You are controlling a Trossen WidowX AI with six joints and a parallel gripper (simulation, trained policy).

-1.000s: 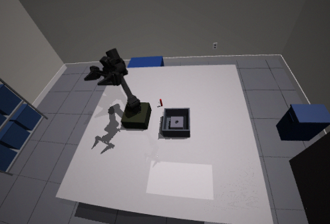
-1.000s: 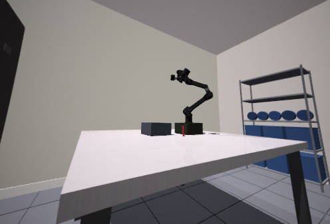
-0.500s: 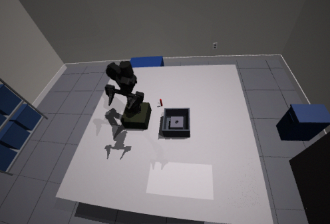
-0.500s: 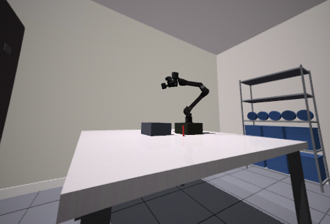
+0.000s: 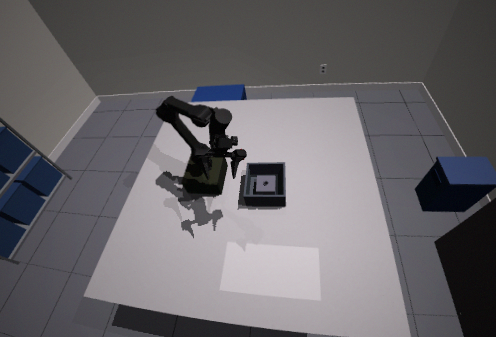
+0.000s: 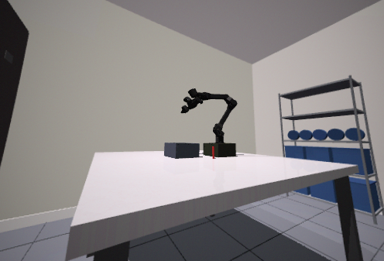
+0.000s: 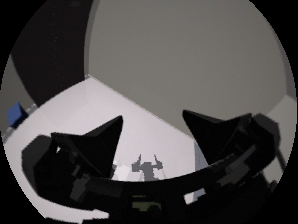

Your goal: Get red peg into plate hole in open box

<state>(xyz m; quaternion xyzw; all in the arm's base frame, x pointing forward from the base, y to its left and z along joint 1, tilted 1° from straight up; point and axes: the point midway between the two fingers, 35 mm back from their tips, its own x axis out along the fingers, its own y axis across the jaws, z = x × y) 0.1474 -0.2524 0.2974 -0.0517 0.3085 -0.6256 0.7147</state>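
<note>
Now: the red peg 30 mm ahead of my gripper tip, 380 mm to the left of it and 340 mm below it. From my gripper tip the other things lie so: grey plate: 140 mm ahead, 160 mm to the left, 330 mm below; then dark box: 140 mm ahead, 160 mm to the left, 350 mm below.
</note>
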